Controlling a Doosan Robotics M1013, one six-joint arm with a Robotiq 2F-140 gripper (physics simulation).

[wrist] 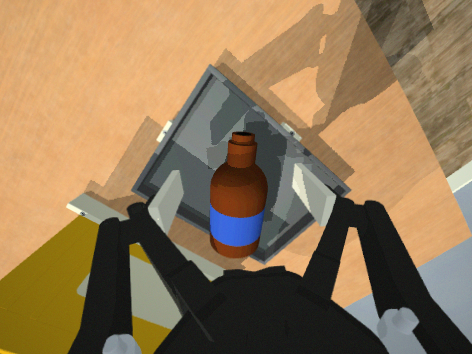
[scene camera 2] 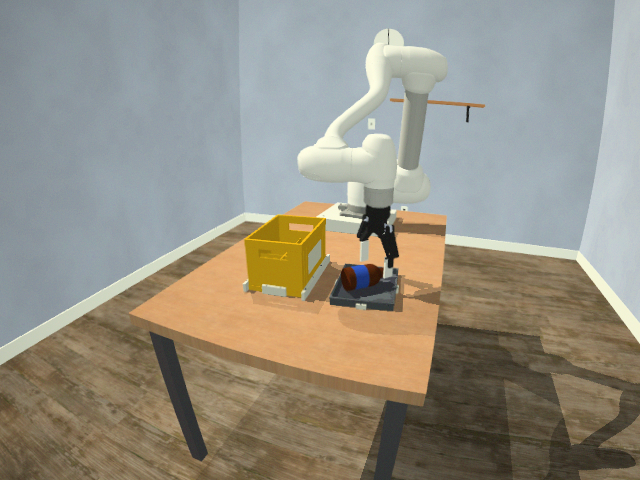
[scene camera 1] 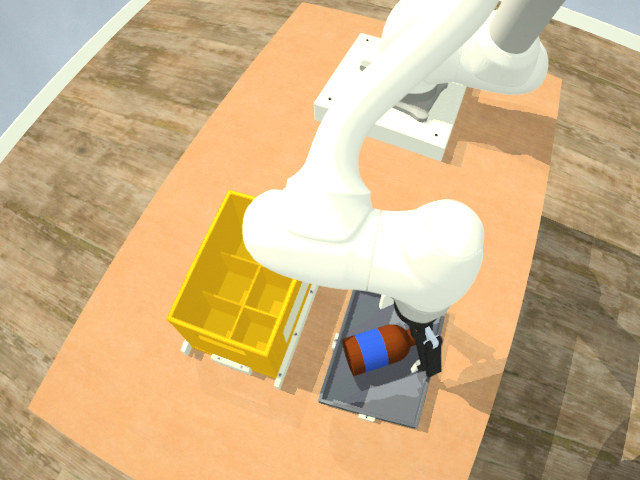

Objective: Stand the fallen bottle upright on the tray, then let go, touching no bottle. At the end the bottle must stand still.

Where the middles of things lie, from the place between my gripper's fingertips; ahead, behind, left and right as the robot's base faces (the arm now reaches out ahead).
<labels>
Right now the brown bottle (wrist: 238,190) is 3 cm ahead of my hand, 2 cm to the right of it and 2 cm below it. From my hand the other things lie so: grey tray (scene camera 1: 393,391) (3 cm ahead, 1 cm to the right, 6 cm below).
</labels>
